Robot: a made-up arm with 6 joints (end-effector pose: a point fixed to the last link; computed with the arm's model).
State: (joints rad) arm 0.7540 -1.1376 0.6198 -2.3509 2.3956 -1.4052
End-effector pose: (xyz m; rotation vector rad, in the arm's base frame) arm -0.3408 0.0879 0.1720 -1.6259 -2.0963 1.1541
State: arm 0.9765 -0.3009 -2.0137 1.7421 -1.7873 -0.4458
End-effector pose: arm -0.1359 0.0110 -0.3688 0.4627 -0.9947 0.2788
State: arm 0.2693 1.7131 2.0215 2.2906 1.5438 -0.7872
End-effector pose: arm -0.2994 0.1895 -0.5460 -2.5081 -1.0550 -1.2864
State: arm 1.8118 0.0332 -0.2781 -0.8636 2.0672 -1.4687
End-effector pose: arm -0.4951 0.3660 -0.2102 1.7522 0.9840 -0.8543
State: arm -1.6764 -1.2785 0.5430 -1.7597 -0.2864 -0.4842
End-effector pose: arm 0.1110 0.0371 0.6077 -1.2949 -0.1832 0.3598
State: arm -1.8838 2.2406 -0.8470 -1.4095 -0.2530 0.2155
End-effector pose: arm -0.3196 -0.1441 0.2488 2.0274 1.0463 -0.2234
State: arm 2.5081 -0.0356 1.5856 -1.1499 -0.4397 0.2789
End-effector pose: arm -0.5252 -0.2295 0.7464 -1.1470 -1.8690 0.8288
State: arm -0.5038 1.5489 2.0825 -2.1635 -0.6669 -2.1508
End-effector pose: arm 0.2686 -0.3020 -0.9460 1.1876 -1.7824 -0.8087
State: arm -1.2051 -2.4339 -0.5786 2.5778 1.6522 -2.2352
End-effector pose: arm -0.1720 -0.4004 0.0285 -0.6329 -1.0495 0.0820
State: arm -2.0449 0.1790 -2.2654 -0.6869 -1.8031 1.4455
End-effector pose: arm 0.8119 0.6990 0.1258 -1.7255 1.3688 1.6677
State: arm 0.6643 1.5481 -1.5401 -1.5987 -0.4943 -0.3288
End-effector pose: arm 0.7470 -0.0535 -0.4686 1.2590 -1.7505 1.4176
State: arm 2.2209 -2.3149 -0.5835 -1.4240 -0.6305 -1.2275
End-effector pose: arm 0.4615 -0.2268 -0.0116 1.1705 0.3682 1.3165
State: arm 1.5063 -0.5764 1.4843 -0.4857 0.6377 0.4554
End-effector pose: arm -0.6849 0.2434 -0.2143 2.4308 1.4366 0.3944
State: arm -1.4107 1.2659 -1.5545 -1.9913 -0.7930 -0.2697
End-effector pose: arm 0.2034 0.0483 1.0807 0.3963 1.7936 -1.7538
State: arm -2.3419 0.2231 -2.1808 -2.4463 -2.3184 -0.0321
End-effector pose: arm 0.2449 0.5023 1.2342 -0.3938 -1.7819 1.6874
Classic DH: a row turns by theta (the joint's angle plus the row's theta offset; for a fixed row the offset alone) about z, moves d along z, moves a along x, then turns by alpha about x. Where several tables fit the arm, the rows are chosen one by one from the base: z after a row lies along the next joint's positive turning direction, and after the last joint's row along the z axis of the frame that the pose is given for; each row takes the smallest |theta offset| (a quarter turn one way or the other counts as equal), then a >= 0, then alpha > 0; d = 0 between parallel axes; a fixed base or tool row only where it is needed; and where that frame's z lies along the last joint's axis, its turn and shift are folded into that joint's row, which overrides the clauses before.
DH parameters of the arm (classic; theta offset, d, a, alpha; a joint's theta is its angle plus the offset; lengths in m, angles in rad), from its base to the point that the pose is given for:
base (fixed): 0 0.0649 0 -1.5708
joint 1: 0 0.0232 0.079 -1.5708
joint 2: -1.5708 0.3978 0.2336 -1.5708
joint 3: 1.5708 0.0919 0.2865 -1.5708
joint 4: 1.5708 -0.0039 0.131 1.5708
joint 5: 0 -0.1289 0.0349 1.5708
joint 6: 0 -0.4668 -0.098 -1.5708
tool (fixed): 3.1416 0.0971 0 0

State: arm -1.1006 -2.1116 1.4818 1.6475 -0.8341 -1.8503
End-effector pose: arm 0.3445 -0.0664 -0.6198 1.2434 -1.6094 -0.7493
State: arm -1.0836 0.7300 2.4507 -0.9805 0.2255 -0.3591
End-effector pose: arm 0.9890 0.2589 0.0003 1.8249 -1.2825 1.7857
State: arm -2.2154 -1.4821 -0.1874 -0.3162 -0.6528 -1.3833
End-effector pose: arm -0.0784 -0.3647 0.0366 0.8923 2.4492 -0.7685
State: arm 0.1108 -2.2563 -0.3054 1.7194 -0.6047 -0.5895
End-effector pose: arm 0.0659 0.2361 -0.3369 2.3235 -0.7475 0.7166
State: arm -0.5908 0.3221 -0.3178 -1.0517 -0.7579 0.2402
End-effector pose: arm -0.2049 0.1166 0.2796 -0.0338 0.7112 -1.2217
